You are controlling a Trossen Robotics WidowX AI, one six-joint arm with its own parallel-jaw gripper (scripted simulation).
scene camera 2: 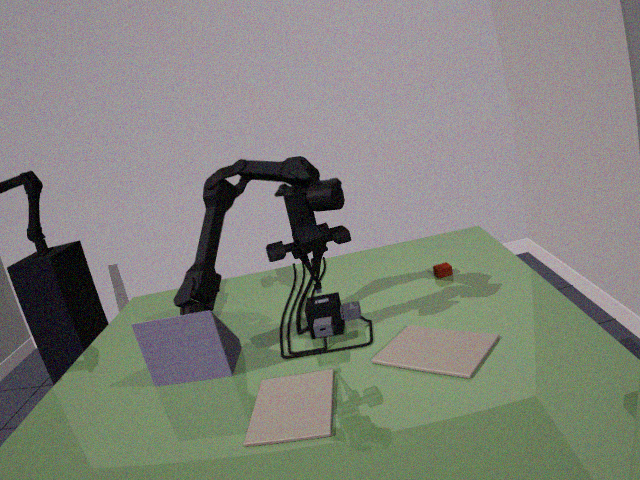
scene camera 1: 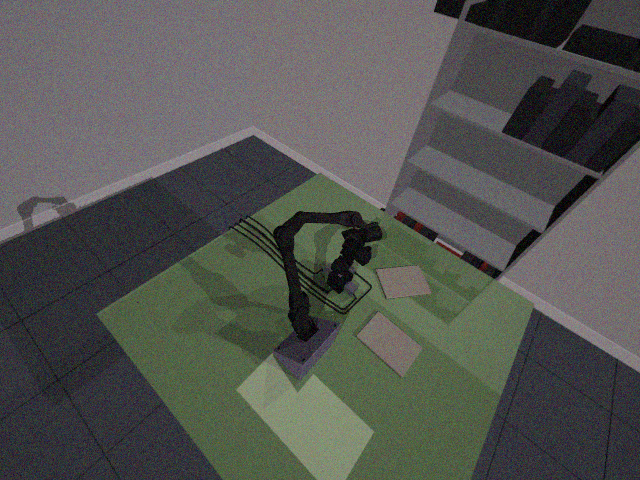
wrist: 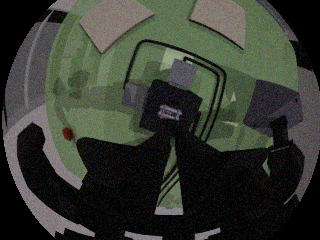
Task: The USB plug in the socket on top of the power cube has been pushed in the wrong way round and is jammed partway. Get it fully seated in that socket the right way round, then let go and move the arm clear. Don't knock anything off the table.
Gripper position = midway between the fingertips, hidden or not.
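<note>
There is a USB plug in my gripper (scene camera 2: 316,278), and I am carrying it. The same gripper can be seen in scene camera 1 (scene camera 1: 344,266) and again in the wrist view (wrist: 172,129). I also see a black power cube (scene camera 2: 313,311), and the cube is visible in the wrist view (wrist: 161,93) too.
</note>
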